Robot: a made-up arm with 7 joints. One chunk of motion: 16 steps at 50 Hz.
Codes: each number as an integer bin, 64 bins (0 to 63) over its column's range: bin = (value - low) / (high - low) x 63, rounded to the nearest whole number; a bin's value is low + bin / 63 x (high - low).
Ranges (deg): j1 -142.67..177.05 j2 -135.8..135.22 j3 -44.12..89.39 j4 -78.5..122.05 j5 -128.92..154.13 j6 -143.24..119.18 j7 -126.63..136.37
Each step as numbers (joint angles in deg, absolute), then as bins.
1 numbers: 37.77 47.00 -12.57 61.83 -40.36 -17.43 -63.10
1 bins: 36 42 15 44 20 30 15
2 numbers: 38.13 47.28 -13.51 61.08 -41.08 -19.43 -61.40
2 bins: 36 43 14 44 20 30 16
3 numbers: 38.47 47.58 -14.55 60.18 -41.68 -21.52 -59.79
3 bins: 36 43 14 44 19 29 16
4 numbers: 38.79 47.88 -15.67 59.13 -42.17 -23.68 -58.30
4 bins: 36 43 13 43 19 29 16
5 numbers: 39.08 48.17 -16.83 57.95 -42.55 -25.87 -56.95
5 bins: 36 43 13 43 19 28 17
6 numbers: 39.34 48.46 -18.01 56.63 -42.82 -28.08 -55.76
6 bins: 36 43 12 42 19 28 17
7 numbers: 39.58 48.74 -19.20 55.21 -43.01 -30.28 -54.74
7 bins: 36 43 12 42 19 27 17
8 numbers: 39.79 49.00 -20.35 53.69 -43.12 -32.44 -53.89
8 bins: 36 43 11 42 19 27 17
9 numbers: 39.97 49.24 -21.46 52.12 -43.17 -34.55 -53.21
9 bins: 36 43 11 41 19 26 18
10 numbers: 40.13 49.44 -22.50 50.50 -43.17 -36.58 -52.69
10 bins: 36 43 10 41 19 26 18
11 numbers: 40.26 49.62 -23.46 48.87 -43.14 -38.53 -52.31
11 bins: 36 43 10 40 19 25 18
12 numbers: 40.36 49.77 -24.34 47.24 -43.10 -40.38 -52.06
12 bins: 36 43 9 39 19 25 18
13 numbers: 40.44 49.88 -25.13 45.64 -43.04 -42.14 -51.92
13 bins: 36 43 9 39 19 24 18
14 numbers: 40.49 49.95 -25.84 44.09 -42.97 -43.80 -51.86
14 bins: 36 43 9 39 19 24 18
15 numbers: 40.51 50.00 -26.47 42.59 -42.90 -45.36 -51.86
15 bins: 36 43 8 38 19 23 18
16 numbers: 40.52 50.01 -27.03 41.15 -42.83 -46.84 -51.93
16 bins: 36 43 8 38 19 23 18
